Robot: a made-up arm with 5 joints.
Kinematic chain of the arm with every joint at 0, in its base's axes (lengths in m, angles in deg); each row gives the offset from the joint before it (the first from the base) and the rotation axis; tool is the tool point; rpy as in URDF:
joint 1: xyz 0 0 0.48 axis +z
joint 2: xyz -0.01 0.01 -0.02 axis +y
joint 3: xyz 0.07 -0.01 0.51 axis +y
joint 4: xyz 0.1 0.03 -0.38 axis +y
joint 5: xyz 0.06 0 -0.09 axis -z
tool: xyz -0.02 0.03 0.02 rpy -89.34 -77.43 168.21
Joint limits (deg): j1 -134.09..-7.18 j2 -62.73..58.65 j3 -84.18..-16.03 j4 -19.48..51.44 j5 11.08..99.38
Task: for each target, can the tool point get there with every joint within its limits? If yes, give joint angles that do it. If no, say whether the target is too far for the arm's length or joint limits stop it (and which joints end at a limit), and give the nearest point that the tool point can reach.
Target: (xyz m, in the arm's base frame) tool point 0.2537 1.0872 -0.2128
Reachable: no: too far | nearest point 0.2873 0.0288 0.2075 | short by 1.139 m
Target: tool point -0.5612 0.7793 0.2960
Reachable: no: joint limits stop it (at a limit: joint 1, joint 2, joint 3, joint 4, joint 5) | nearest point 0.0417 0.0585 0.7389 | short by 1.039 m
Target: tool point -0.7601 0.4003 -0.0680
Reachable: no: joint limits stop it (at a limit: joint 1, joint 2, joint 5) | nearest point -0.1872 -0.2577 0.1779 | short by 0.906 m
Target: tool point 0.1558 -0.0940 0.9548
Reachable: yes | joints -48.94 -42.65 -32.77 -4.14 78.10
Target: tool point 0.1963 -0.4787 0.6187
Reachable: yes | joints -74.25 9.27 -41.76 30.10 70.14
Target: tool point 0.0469 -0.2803 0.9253
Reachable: yes | joints -93.90 -30.02 -41.64 11.97 27.94
